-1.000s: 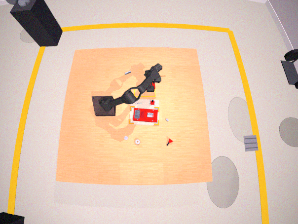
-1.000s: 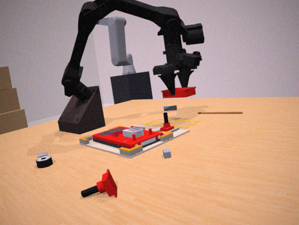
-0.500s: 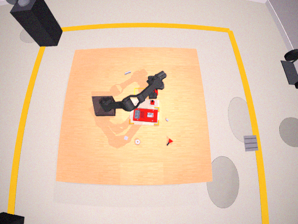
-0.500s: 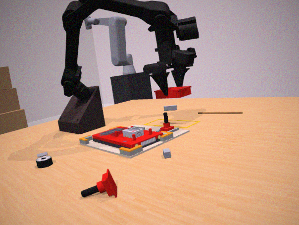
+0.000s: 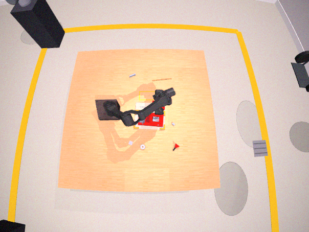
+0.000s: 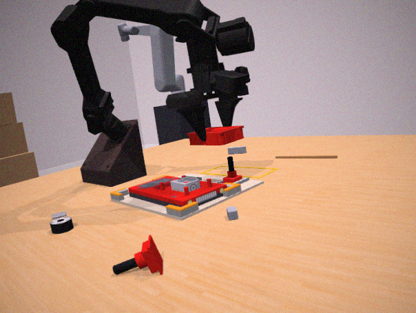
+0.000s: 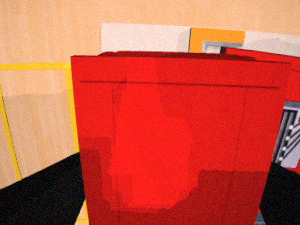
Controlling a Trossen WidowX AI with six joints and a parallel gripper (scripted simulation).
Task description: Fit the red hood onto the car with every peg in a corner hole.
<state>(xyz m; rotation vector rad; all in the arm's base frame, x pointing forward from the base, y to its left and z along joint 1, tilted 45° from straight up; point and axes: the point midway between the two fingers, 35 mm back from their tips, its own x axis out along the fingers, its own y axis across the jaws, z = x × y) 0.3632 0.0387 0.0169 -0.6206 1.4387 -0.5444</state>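
My gripper tip is 2 cm past the grey engine block, 8 cm to the left of it and 9 cm above it. Round my gripper tip: red hood (1 cm above); thin rod (3 cm ahead, 29 cm to the left, 11 cm below); black wheel (11 cm behind, 31 cm to the right, 10 cm below).
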